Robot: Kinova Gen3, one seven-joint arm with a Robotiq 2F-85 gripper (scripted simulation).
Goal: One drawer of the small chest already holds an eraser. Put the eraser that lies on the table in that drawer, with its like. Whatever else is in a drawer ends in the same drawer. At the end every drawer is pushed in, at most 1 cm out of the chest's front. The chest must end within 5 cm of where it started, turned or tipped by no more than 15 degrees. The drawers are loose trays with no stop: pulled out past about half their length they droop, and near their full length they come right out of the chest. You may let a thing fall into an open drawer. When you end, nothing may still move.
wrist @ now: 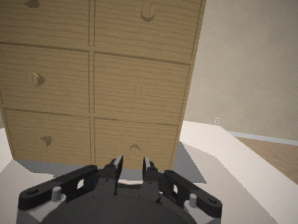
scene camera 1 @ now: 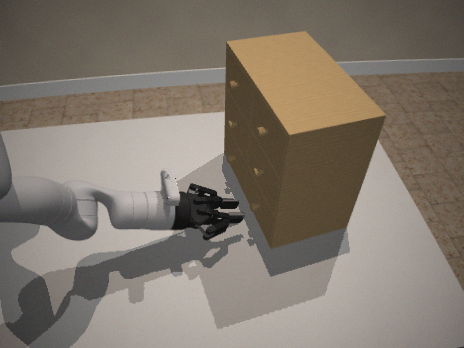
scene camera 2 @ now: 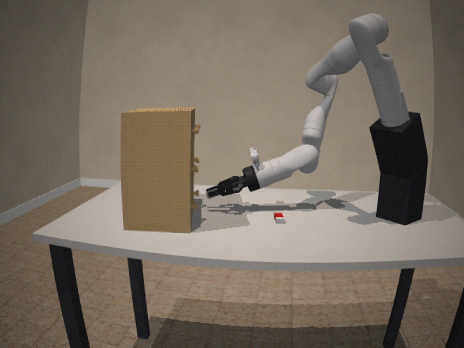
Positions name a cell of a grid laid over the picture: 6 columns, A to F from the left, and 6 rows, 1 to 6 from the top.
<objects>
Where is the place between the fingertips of my gripper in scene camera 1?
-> At D4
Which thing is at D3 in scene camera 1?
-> A drawer.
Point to a wooden chest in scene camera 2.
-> C3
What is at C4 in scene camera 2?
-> My gripper.
</objects>
